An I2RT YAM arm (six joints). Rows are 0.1 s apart.
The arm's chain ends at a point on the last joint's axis. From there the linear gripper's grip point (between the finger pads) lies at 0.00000 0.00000 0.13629 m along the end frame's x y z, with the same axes.
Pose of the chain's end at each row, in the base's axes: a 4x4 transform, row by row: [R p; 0 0 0 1], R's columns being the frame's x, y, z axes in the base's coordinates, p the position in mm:
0.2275, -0.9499, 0.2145, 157.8; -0.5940, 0.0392, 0.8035, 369.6; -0.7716, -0.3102, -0.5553, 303.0; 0, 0, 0, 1
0.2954, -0.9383, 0.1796, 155.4; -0.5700, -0.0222, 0.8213, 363.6; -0.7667, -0.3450, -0.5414, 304.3; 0, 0, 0, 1
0.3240, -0.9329, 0.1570, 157.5; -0.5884, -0.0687, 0.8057, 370.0; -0.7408, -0.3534, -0.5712, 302.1; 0, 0, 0, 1
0.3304, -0.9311, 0.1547, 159.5; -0.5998, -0.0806, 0.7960, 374.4; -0.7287, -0.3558, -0.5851, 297.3; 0, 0, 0, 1
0.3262, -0.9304, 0.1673, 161.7; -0.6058, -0.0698, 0.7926, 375.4; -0.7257, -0.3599, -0.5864, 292.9; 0, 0, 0, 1
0.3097, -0.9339, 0.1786, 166.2; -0.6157, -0.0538, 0.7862, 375.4; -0.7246, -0.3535, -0.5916, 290.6; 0, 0, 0, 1
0.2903, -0.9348, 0.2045, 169.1; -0.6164, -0.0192, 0.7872, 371.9; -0.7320, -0.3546, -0.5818, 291.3; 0, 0, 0, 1
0.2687, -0.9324, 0.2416, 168.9; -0.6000, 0.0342, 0.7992, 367.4; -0.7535, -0.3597, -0.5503, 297.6; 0, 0, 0, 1
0.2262, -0.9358, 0.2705, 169.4; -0.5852, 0.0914, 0.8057, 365.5; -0.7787, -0.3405, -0.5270, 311.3; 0, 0, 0, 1
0.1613, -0.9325, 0.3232, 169.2; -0.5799, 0.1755, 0.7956, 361.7; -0.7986, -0.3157, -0.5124, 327.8; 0, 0, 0, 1
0.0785, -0.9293, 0.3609, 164.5; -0.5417, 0.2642, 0.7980, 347.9; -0.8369, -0.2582, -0.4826, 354.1; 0, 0, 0, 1
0.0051, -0.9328, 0.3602, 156.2; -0.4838, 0.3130, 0.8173, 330.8; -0.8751, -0.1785, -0.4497, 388.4; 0, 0, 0, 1
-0.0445, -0.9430, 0.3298, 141.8; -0.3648, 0.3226, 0.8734, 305.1; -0.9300, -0.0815, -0.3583, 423.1; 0, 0, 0, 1
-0.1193, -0.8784, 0.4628, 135.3; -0.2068, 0.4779, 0.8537, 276.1; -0.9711, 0.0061, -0.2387, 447.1; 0, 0, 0, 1
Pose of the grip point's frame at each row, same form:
0.2275, -0.9499, 0.2145, 187.0; -0.5940, 0.0392, 0.8035, 479.1; -0.7716, -0.3102, -0.5553, 227.3; 0, 0, 0, 1
0.2954, -0.9383, 0.1796, 179.9; -0.5700, -0.0222, 0.8213, 475.5; -0.7667, -0.3450, -0.5414, 230.5; 0, 0, 0, 1
0.3240, -0.9329, 0.1570, 178.9; -0.5884, -0.0687, 0.8057, 479.8; -0.7408, -0.3534, -0.5712, 224.3; 0, 0, 0, 1
0.3304, -0.9311, 0.1547, 180.6; -0.5998, -0.0806, 0.7960, 482.9; -0.7287, -0.3558, -0.5851, 217.6; 0, 0, 0, 1
0.3262, -0.9304, 0.1673, 184.5; -0.6058, -0.0698, 0.7926, 483.4; -0.7257, -0.3599, -0.5864, 213.0; 0, 0, 0, 1
0.3097, -0.9339, 0.1786, 190.5; -0.6157, -0.0538, 0.7862, 482.6; -0.7246, -0.3535, -0.5916, 210.0; 0, 0, 0, 1
0.2903, -0.9348, 0.2045, 197.0; -0.6164, -0.0192, 0.7872, 479.2; -0.7320, -0.3546, -0.5818, 212.0; 0, 0, 0, 1
0.2687, -0.9324, 0.2416, 201.8; -0.6000, 0.0342, 0.7992, 476.3; -0.7535, -0.3597, -0.5503, 222.6; 0, 0, 0, 1
0.2262, -0.9358, 0.2705, 206.3; -0.5852, 0.0914, 0.8057, 475.3; -0.7787, -0.3405, -0.5270, 239.5; 0, 0, 0, 1
0.1613, -0.9325, 0.3232, 213.2; -0.5799, 0.1755, 0.7956, 470.1; -0.7986, -0.3157, -0.5124, 258.0; 0, 0, 0, 1
0.0785, -0.9293, 0.3609, 213.7; -0.5417, 0.2642, 0.7980, 456.7; -0.8369, -0.2582, -0.4826, 288.3; 0, 0, 0, 1
0.0051, -0.9328, 0.3602, 205.3; -0.4838, 0.3130, 0.8173, 442.2; -0.8751, -0.1785, -0.4497, 327.1; 0, 0, 0, 1
-0.0445, -0.9430, 0.3298, 186.7; -0.3648, 0.3226, 0.8734, 424.1; -0.9300, -0.0815, -0.3583, 374.3; 0, 0, 0, 1
-0.1193, -0.8784, 0.4628, 198.4; -0.2068, 0.4779, 0.8537, 392.5; -0.9711, 0.0061, -0.2387, 414.6; 0, 0, 0, 1

